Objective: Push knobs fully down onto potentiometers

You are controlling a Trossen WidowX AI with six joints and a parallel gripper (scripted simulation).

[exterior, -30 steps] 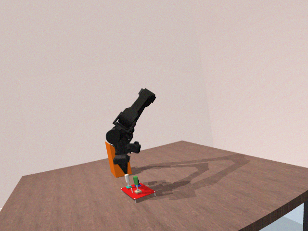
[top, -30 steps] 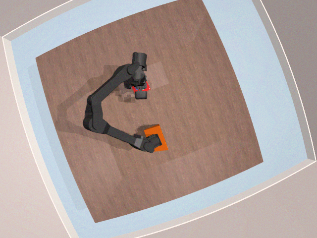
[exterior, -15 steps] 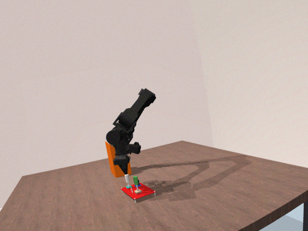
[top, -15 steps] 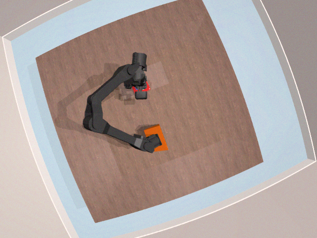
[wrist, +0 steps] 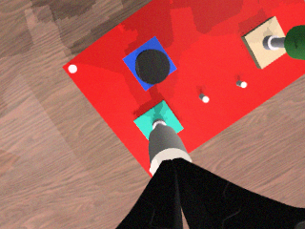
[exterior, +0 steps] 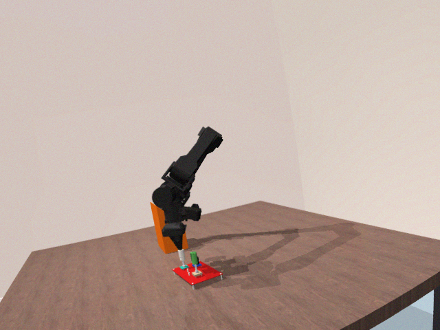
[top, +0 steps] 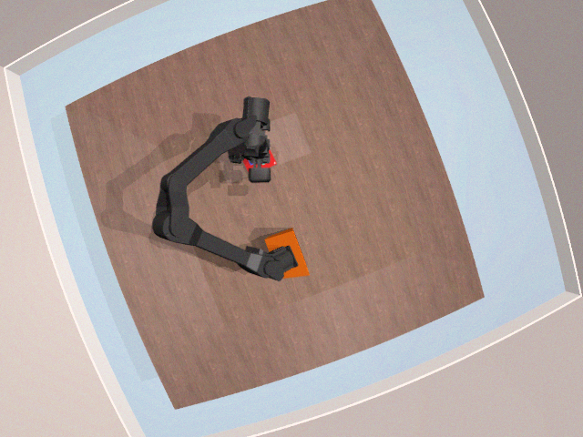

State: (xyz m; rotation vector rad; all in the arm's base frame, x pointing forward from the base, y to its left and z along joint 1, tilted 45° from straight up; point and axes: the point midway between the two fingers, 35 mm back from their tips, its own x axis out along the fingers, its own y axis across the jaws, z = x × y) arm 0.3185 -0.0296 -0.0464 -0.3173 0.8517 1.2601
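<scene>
My gripper tip is now 20 mm above the cream knob. Also, from my gripper tip: green knob: 90 mm ahead, 10 mm to the left.
</scene>
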